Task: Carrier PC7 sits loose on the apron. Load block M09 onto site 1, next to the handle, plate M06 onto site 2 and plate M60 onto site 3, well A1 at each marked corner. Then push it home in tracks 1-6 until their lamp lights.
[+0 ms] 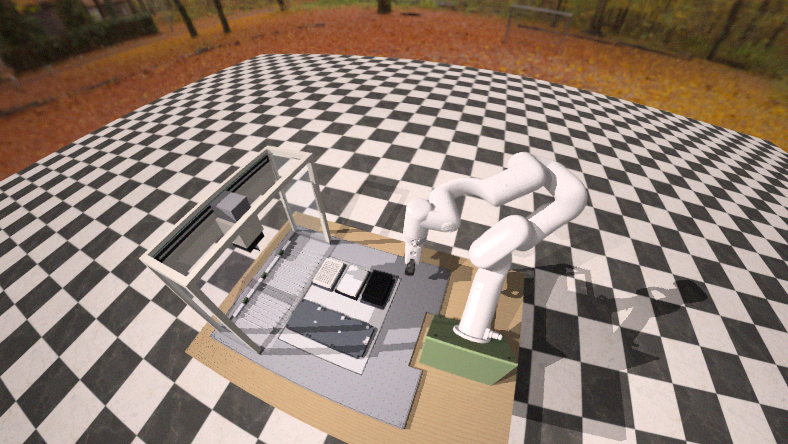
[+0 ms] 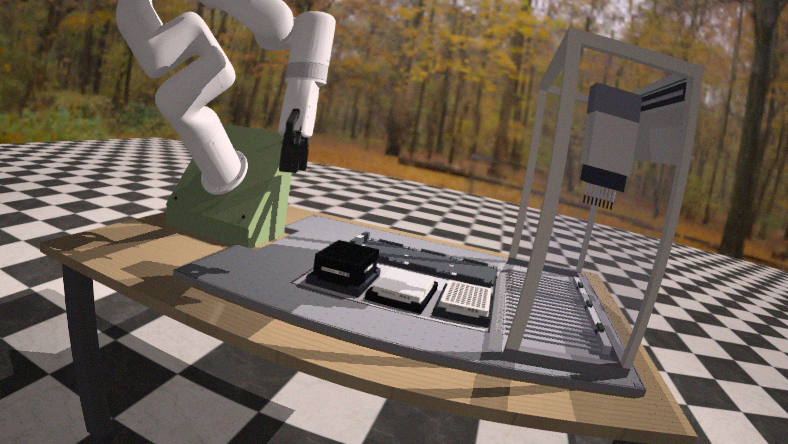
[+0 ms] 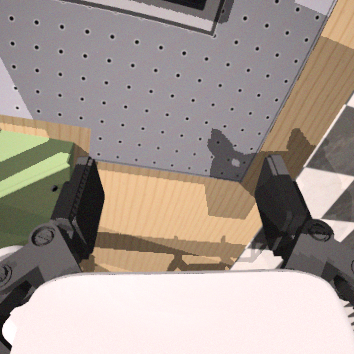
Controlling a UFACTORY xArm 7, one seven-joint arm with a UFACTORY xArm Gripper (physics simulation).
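Frame: origin at the arm's base, x right, y ahead, z up, level; centimetres.
Where they show: gripper, fingertip midpoint: [image 1: 409, 263] [image 2: 293, 171] [image 3: 179, 174]; arm's base, origin of the base link: [image 1: 471, 334] [image 2: 224, 172].
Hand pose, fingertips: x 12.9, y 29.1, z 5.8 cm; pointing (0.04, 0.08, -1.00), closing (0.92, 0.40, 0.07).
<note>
Each offset is from my fingertips to the top centre of the thing. "spot": to the spot under its first point. Level surfaces: height alone.
The carrier {dx -29.4, dy +18.2, dz -15.5 cm} [image 1: 329, 332] [image 2: 430, 262], a long dark slate tray with small white marks, lies flat on the white apron [image 1: 352, 365]. Beside it stand a tall black block {dx -6.4, dy +10.0, dz -13.1 cm} [image 1: 378, 286] [image 2: 346, 260], a smooth white plate {dx -7.8, dy +21.1, dz -15.8 cm} [image 1: 352, 280] [image 2: 405, 286] and a pale plate with a grid of wells {spot: dx -10.0, dy +31.4, dz -16.0 cm} [image 1: 329, 273] [image 2: 466, 297], each on a dark holder. Their labels are too small to read. The ribbed track bed [image 1: 292, 270] [image 2: 545, 306] lies beyond, its numbers unreadable. My gripper [image 1: 409, 271] [image 2: 293, 168] [image 3: 179, 174] is open and empty, pointing down, high on the arm-base side of the black block.
A tall frame {spot: dx +5.0, dy +42.2, dz +6.1 cm} [image 1: 321, 204] [image 2: 551, 182] stands over the track bed and carries a pipetting head [image 1: 237, 220] [image 2: 609, 140]. Small green parts [image 1: 263, 274] [image 2: 588, 303] line the bed's far edge. The arm's green base [image 1: 468, 352] [image 2: 231, 187] [image 3: 30, 175] stands beside the perforated grey deck {dz -18.5 cm} [image 1: 386, 397] [image 3: 150, 90].
</note>
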